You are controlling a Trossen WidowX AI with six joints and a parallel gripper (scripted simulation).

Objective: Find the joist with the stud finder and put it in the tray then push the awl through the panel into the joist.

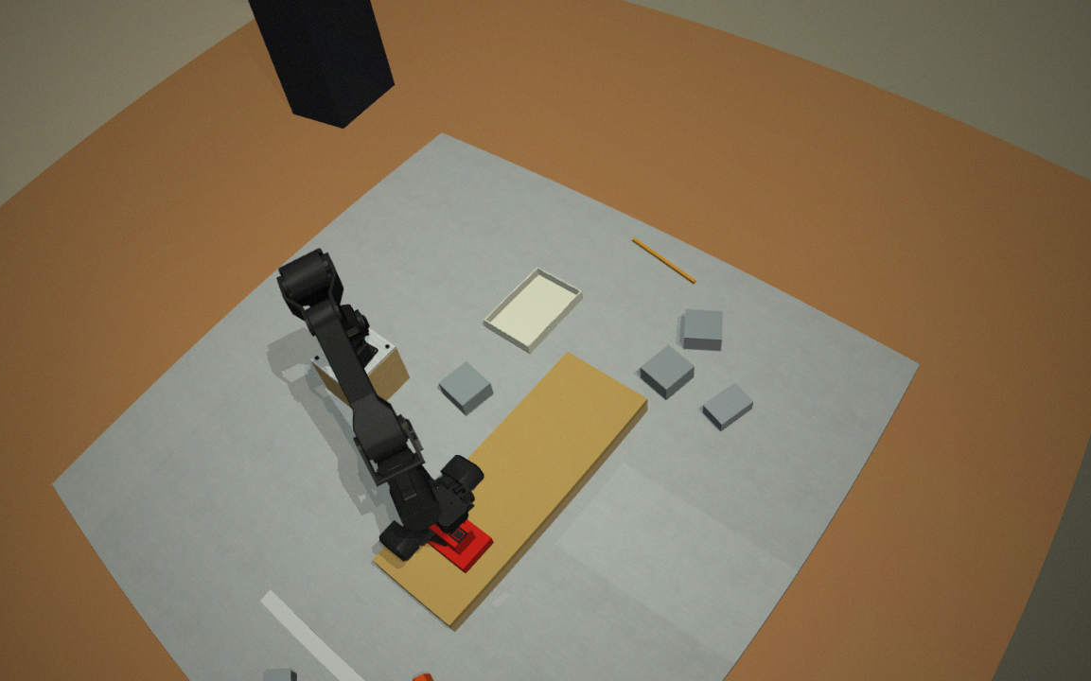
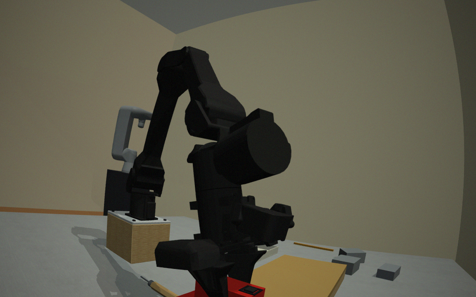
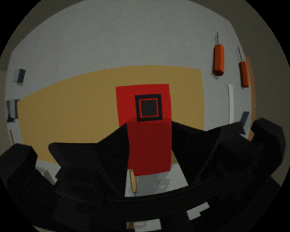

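Right now my gripper tip is 480 mm to the right of the tray, 170 mm past it and 50 mm above it. From my gripper tip the other things lie so: square indicator: 30 mm above, 20 mm ahead; then red stud finder: 20 mm above, 10 mm ahead; then awl: 190 mm behind, 60 mm to the left, 60 mm below.
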